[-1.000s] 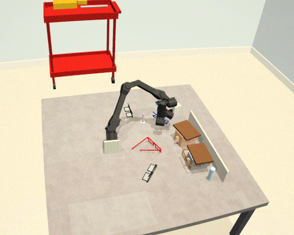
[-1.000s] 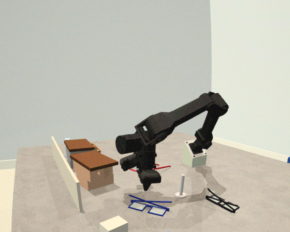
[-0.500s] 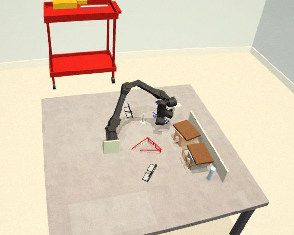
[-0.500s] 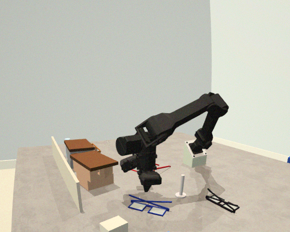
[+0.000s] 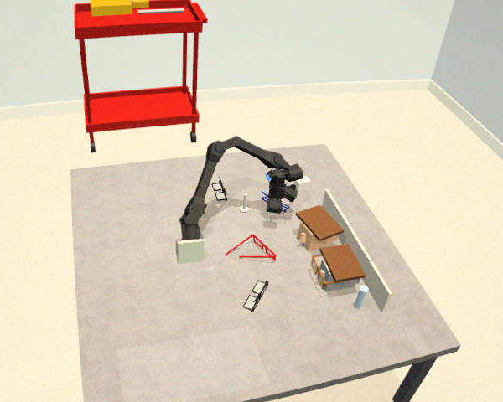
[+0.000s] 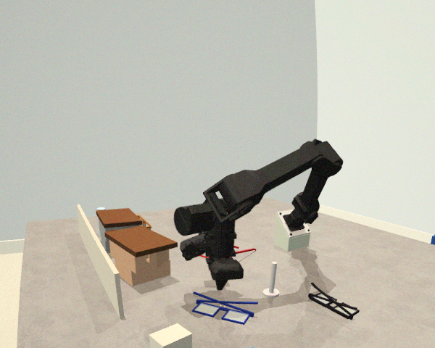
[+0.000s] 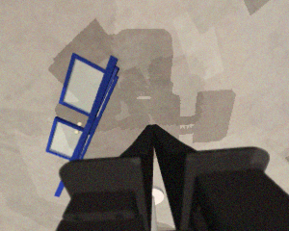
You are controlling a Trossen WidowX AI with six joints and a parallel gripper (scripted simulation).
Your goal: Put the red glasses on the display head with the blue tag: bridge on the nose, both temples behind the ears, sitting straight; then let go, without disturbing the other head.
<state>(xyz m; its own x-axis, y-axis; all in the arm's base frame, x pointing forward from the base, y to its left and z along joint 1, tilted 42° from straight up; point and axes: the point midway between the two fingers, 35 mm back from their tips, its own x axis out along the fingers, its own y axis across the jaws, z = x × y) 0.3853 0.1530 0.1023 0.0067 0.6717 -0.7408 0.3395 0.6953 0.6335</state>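
My gripper tip is now 11 cm past the white post and 5 cm to the right of it. The rest, counted from my gripper tip: blue card (8 cm ahead, 25 cm to the left, 2 cm below); then skin-coloured display head (11 cm ahead, 19 cm to the right, 4 cm above); then cream cube (18 cm ahead, 16 cm to the left, 1 cm above).
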